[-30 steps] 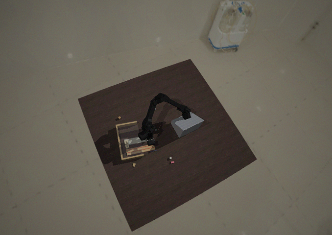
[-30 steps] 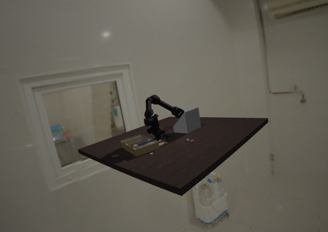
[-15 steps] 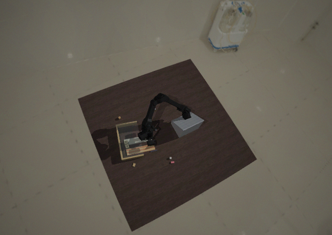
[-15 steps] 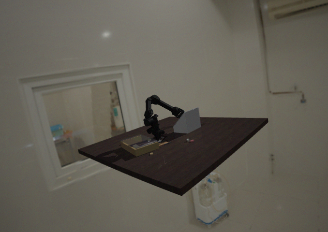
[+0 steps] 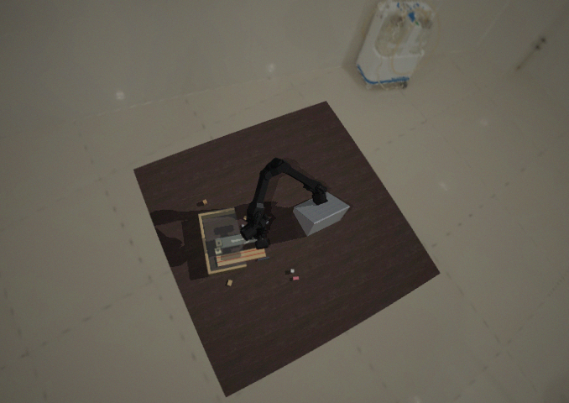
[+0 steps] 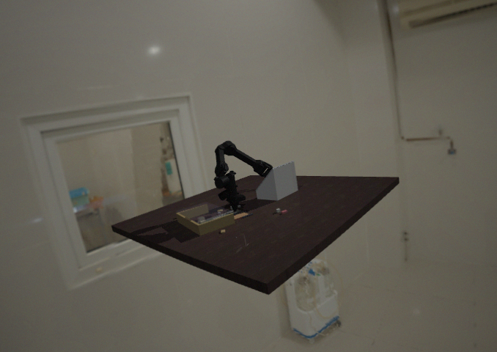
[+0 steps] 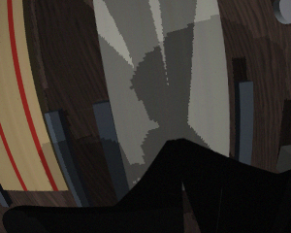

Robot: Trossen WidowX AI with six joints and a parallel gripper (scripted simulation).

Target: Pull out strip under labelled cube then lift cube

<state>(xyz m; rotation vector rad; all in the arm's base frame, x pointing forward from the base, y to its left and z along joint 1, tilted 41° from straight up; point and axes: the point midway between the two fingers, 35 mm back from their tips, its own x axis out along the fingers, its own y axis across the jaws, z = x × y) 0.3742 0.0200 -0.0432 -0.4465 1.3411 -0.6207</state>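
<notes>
Right now my gripper tip is 80 mm past the grey round piece and 60 mm to the left of it.
</notes>
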